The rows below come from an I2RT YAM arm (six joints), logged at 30 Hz.
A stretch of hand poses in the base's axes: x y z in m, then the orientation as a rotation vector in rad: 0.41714 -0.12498 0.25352 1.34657 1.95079 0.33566; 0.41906 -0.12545 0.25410 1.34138 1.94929 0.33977; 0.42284 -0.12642 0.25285 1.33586 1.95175 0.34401; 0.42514 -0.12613 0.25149 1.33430 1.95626 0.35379; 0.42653 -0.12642 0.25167 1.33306 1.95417 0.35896; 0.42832 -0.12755 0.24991 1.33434 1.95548 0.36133; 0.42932 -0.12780 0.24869 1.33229 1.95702 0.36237; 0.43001 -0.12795 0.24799 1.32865 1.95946 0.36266; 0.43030 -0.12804 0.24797 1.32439 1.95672 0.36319; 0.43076 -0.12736 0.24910 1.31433 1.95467 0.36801; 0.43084 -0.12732 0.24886 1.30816 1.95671 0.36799; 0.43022 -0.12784 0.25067 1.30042 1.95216 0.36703; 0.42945 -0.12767 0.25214 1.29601 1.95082 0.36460; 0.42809 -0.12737 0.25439 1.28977 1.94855 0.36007; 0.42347 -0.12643 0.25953 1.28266 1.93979 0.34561; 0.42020 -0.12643 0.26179 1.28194 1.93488 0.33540; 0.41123 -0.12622 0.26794 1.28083 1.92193 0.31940; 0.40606 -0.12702 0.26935 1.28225 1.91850 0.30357; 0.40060 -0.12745 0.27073 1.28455 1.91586 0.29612; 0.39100 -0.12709 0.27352 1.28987 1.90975 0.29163; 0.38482 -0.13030 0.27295 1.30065 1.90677 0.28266; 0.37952 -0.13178 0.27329 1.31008 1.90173 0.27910
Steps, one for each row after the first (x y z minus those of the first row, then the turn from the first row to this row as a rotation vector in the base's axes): 0.00192 -0.00047 0.00058 -0.00033 -0.00470 0.00326; 0.00570 -0.00144 -0.00067 0.00016 -0.00657 0.00868; 0.00800 -0.00115 -0.00203 0.00674 -0.00696 0.01463; 0.00939 -0.00144 -0.00185 0.00900 -0.01073 0.01583; 0.01118 -0.00257 -0.00361 0.01148 -0.00994 0.01648; 0.01218 -0.00282 -0.00483 0.01147 -0.00998 0.01864; 0.01287 -0.00297 -0.00553 0.01036 -0.00976 0.02187; 0.01316 -0.00306 -0.00555 0.00793 -0.01384 0.02298; 0.01362 -0.00238 -0.00442 0.00553 -0.02122 0.02885; 0.01370 -0.00234 -0.00466 0.00286 -0.02227 0.03317; 0.01308 -0.00286 -0.00285 -0.00270 -0.02872 0.03487; 0.01231 -0.00269 -0.00138 -0.00682 -0.03084 0.03588; 0.01095 -0.00239 0.00087 -0.01346 -0.03376 0.03682; 0.00633 -0.00145 0.00601 -0.02852 -0.03879 0.03210; 0.00306 -0.00145 0.00827 -0.03670 -0.03952 0.02703; -0.00591 -0.00124 0.01442 -0.05070 -0.04460 0.01649; -0.01108 -0.00204 0.01583 -0.06110 -0.04131 0.00927; -0.01654 -0.00247 0.01721 -0.06538 -0.03983 0.00447; -0.02614 -0.00211 0.02000 -0.06698 -0.04072 -0.00279; -0.03232 -0.00532 0.01943 -0.06795 -0.03534 -0.01283; -0.03762 -0.00680 0.01977 -0.06654 -0.03393 -0.02151
